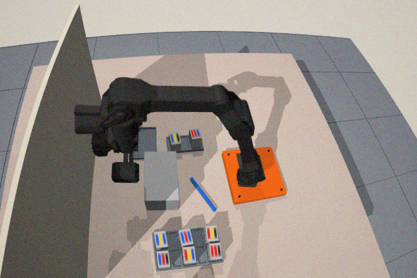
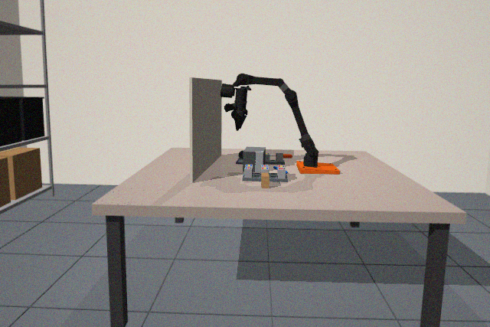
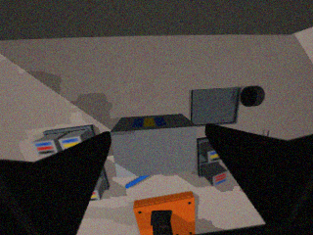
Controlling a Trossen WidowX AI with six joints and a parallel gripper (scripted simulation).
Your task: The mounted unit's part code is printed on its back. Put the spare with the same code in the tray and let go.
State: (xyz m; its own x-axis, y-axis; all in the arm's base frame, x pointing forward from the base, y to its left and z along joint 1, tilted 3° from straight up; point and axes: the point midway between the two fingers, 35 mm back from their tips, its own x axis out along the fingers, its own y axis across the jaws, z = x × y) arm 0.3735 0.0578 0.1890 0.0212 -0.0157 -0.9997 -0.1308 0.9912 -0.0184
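The small grey spare lies 170 mm to the left of my gripper tip, 160 mm below it and 100 mm behind it. From my gripper tip the other things lie so: tall grey panel: 150 mm ahead, 30 mm above, 20 mm to the left; dark grey tray: 190 mm below, 170 mm to the right; grey mounted unit: 150 mm below, 90 mm behind.
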